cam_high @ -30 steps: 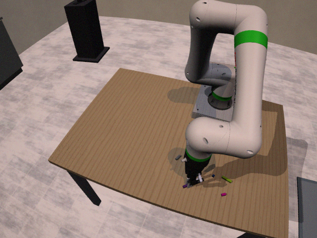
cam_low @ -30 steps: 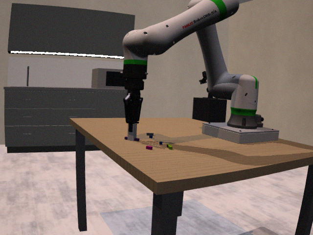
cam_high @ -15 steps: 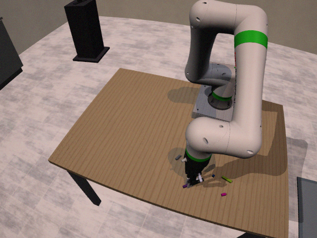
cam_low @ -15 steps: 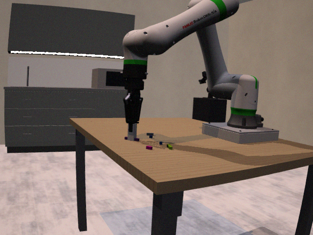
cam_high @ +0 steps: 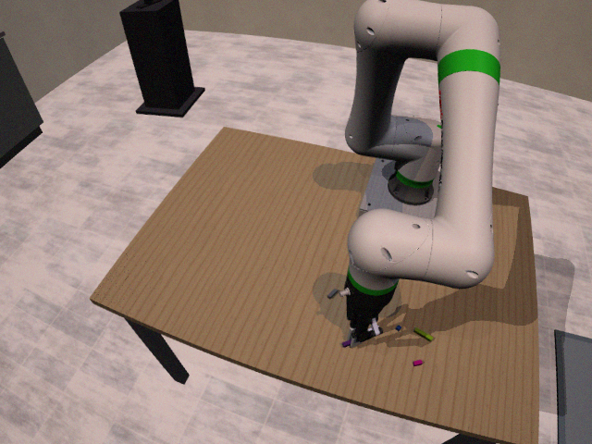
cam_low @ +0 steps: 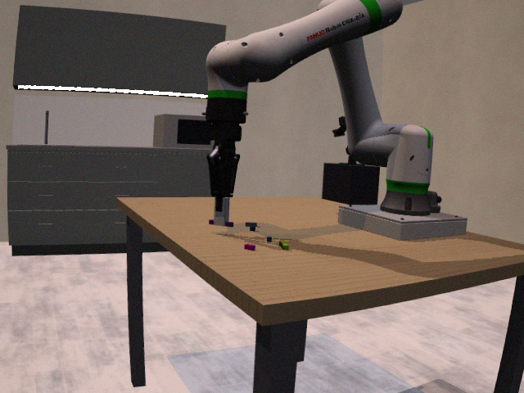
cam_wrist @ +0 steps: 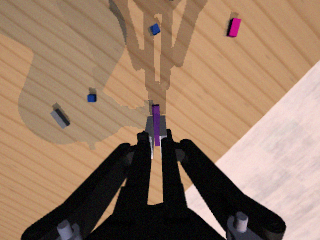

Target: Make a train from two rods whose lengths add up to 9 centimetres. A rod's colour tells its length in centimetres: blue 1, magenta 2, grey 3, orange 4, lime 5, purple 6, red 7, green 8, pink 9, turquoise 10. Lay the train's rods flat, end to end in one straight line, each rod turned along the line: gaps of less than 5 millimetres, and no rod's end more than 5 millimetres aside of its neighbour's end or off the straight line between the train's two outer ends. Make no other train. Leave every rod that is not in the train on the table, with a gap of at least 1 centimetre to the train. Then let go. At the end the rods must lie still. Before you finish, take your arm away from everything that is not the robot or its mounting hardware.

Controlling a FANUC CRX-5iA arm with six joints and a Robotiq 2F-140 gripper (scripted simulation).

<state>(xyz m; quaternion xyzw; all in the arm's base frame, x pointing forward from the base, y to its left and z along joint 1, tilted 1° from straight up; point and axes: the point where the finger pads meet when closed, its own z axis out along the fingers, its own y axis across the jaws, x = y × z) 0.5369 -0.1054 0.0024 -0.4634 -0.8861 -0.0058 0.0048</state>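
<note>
My hand is 130 mm past the grey rod, 80 mm to the left of it and 50 mm above it. From my hand the other things lie so: purple rod 30 mm below; magenta rod 160 mm to the left, 50 mm below, 20 mm ahead; lime rod 170 mm to the left, 60 mm behind, 50 mm below.
</note>
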